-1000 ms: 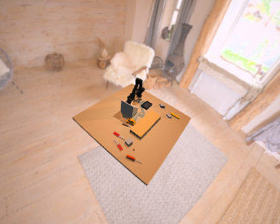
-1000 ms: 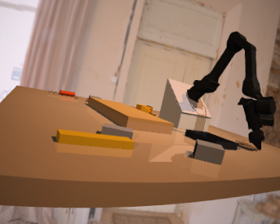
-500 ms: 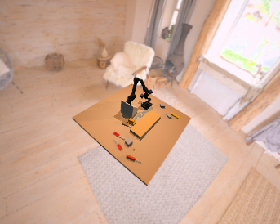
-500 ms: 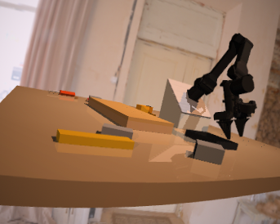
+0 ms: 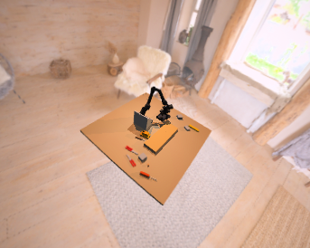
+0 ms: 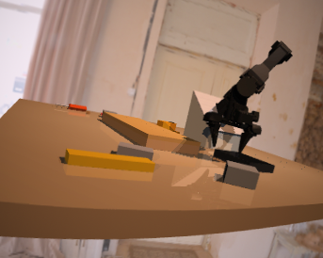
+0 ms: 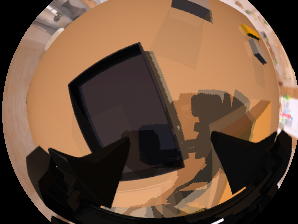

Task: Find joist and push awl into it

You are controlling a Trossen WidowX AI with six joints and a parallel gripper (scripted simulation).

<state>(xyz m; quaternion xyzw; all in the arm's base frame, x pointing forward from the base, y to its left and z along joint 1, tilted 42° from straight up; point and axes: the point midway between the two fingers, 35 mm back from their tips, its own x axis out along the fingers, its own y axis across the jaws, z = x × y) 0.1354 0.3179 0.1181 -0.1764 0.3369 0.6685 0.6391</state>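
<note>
Right now my gripper tip is 430 mm to the left of the stud finder, 30 mm short of it and 10 mm below it. The rest, counted from my gripper tip: yellow bar (400 mm ahead, 220 mm to the left, 20 mm below); then awl (510 mm to the right, 60 mm ahead, 30 mm below); then black tray (60 mm behind, 20 mm to the left, 20 mm below).
</note>
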